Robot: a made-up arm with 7 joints. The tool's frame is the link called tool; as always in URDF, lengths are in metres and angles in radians. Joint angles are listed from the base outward.
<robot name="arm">
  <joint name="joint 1" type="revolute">
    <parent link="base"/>
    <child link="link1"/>
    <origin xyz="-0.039 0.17 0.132"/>
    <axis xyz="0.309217 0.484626 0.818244"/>
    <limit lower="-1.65" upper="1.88"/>
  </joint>
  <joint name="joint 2" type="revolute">
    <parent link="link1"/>
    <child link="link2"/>
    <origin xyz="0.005 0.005 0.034"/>
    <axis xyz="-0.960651 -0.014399 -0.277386"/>
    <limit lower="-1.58" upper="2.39"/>
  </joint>
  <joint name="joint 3" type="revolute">
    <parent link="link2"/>
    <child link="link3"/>
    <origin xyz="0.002 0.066 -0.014"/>
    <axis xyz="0 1 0"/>
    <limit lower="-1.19" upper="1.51"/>
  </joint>
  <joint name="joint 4" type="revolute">
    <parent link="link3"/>
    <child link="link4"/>
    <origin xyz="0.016 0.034 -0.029"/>
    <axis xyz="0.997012 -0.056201 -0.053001"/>
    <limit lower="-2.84" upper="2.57"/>
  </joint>
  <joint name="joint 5" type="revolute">
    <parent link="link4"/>
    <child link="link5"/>
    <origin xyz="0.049 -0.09 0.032"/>
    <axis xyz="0 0 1"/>
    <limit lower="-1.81" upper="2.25"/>
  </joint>
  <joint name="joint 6" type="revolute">
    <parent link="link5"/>
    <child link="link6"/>
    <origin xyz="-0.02 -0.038 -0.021"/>
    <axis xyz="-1 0 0"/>
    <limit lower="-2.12" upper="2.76"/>
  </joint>
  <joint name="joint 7" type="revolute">
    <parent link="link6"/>
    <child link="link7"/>
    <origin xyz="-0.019 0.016 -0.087"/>
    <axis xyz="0 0 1"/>
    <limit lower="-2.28" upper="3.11"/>
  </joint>
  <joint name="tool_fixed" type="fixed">
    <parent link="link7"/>
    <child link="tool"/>
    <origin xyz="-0.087 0.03 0.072" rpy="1.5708 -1.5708 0"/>
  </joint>
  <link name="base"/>
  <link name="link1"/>
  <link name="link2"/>
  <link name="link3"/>
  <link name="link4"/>
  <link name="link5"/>
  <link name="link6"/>
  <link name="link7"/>
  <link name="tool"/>
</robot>
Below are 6 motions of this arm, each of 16 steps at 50 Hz.
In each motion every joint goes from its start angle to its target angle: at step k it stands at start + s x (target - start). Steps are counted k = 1, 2, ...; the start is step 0. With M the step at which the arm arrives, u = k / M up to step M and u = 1 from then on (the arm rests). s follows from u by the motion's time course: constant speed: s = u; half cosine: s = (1 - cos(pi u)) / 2; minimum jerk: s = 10 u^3 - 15 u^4 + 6 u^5.
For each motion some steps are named. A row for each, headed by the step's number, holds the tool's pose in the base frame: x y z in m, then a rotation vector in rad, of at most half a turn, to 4 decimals.
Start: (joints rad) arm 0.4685 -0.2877 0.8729 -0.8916 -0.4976 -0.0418 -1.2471
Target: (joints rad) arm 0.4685 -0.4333 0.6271 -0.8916 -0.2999 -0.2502 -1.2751
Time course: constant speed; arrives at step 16
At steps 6, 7, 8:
6: -0.0596 0.2960 0.1509 0.3717 -0.7373 0.9369
7: -0.0586 0.2967 0.1539 0.3918 -0.7475 0.9197
8: -0.0575 0.2973 0.1569 0.4119 -0.7575 0.9025

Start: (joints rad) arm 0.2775 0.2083 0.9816 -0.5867 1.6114 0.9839 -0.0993
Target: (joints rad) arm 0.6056 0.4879 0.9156 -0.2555 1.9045 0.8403 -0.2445
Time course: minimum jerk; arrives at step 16
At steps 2, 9, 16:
2: 0.0755 0.0854 0.0968 -2.1112 -1.0057 -1.8164
9: 0.0565 0.0720 0.0770 -2.2490 -0.8573 -1.6710
16: 0.0472 0.0647 0.0661 -2.3068 -0.7788 -1.5822

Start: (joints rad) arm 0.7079 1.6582 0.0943 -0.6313 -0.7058 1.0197 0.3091
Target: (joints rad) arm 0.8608 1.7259 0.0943 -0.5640 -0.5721 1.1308 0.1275
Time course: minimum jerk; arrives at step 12
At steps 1, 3, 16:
1: -0.0812 0.1479 0.1004 -1.3330 0.5781 1.0567
3: -0.0809 0.1461 0.1022 -1.3477 0.5812 1.0731
16: -0.0746 0.1299 0.1203 -1.4863 0.5993 1.2363

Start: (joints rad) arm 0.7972 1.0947 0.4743 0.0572 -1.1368 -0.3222 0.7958
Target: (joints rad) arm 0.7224 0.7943 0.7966 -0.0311 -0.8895 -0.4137 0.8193
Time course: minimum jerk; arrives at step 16
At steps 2, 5, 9, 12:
2: -0.1048 0.1888 0.0849 0.7625 -0.6251 1.3983
5: -0.1086 0.1906 0.0942 0.8328 -0.5836 1.3489
9: -0.1144 0.1944 0.1203 1.0275 -0.4781 1.2085
12: -0.1146 0.1957 0.1375 1.1574 -0.4139 1.1105

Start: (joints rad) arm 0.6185 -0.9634 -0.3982 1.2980 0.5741 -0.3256 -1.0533
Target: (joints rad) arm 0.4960 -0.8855 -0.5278 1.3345 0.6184 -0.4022 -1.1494
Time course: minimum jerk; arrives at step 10
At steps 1, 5, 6, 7, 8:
1: -0.0904 0.2657 0.1825 -2.1736 0.8437 1.4956
5: -0.0789 0.2713 0.1725 -2.1575 0.8868 1.3799
6: -0.0744 0.2728 0.1690 -2.1529 0.9010 1.3352
7: -0.0704 0.2739 0.1662 -2.1497 0.9123 1.2966
8: -0.0676 0.2746 0.1643 -2.1477 0.9197 1.2699

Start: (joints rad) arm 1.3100 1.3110 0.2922 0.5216 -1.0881 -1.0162 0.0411
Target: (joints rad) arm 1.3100 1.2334 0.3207 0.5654 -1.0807 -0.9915 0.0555
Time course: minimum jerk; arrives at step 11
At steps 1, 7, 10, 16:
1: -0.0816 0.2193 0.0949 1.2366 -1.7893 0.7635
7: -0.0842 0.2197 0.0991 1.2464 -1.7456 0.6812
10: -0.0851 0.2198 0.1005 1.2496 -1.7303 0.6536
16: -0.0851 0.2198 0.1005 1.2497 -1.7299 0.6529

